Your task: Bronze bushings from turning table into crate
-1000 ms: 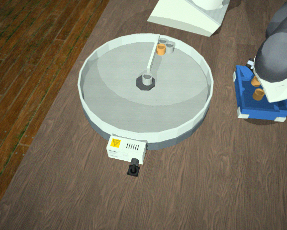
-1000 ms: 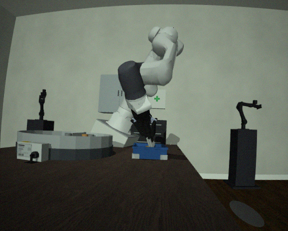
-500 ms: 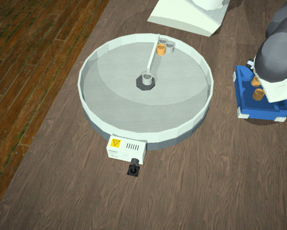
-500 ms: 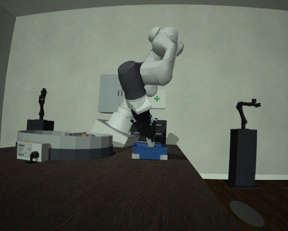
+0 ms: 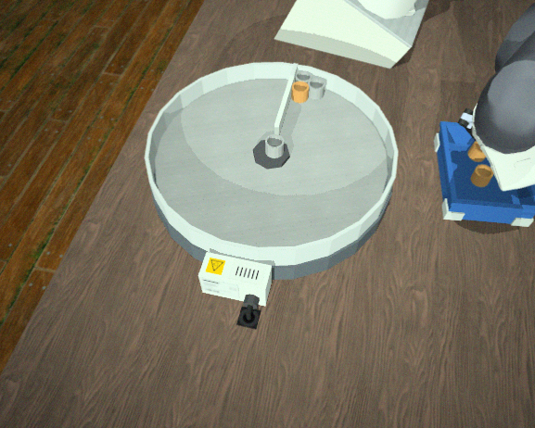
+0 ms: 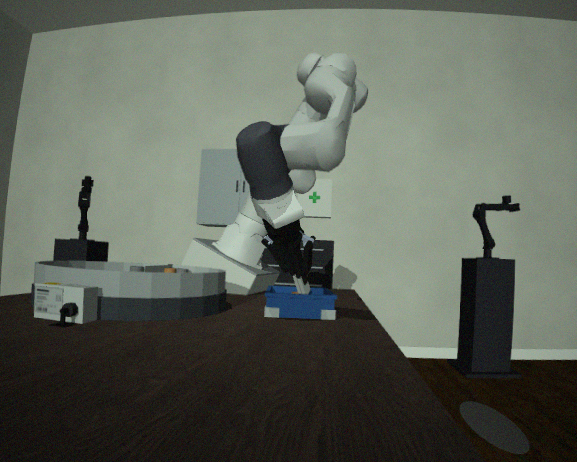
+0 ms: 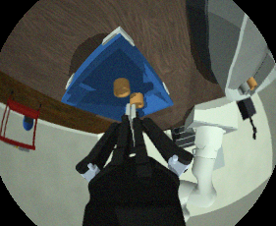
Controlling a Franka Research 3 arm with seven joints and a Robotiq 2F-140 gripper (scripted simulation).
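Now: the blue crate 30 mm ahead of my hand and 40 mm below it. The rest, counted from my hand: round turning table: 100 mm ahead, 380 mm to the right, 10 mm below.
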